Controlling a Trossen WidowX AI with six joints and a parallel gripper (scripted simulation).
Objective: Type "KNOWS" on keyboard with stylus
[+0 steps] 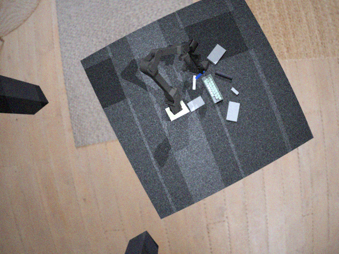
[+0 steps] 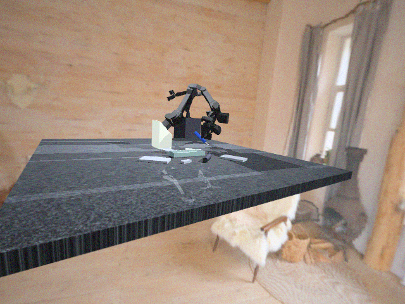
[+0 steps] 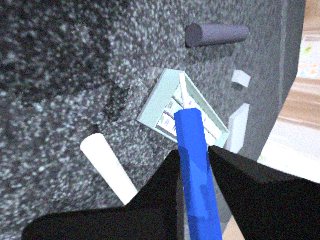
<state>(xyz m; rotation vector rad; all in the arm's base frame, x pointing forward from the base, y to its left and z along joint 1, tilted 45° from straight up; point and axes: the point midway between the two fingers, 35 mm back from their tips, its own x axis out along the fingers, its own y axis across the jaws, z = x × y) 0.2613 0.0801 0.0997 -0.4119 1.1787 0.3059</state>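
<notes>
My gripper tip is 10 mm short of the blue stylus and 10 mm above it. The rest, counted from my gripper tip: thin white tip 40 mm ahead, 10 mm to the left, 20 mm below; then dark cylinder 150 mm ahead, 80 mm to the right, 70 mm below; then white stick 60 mm behind, 20 mm to the right, 80 mm below.
</notes>
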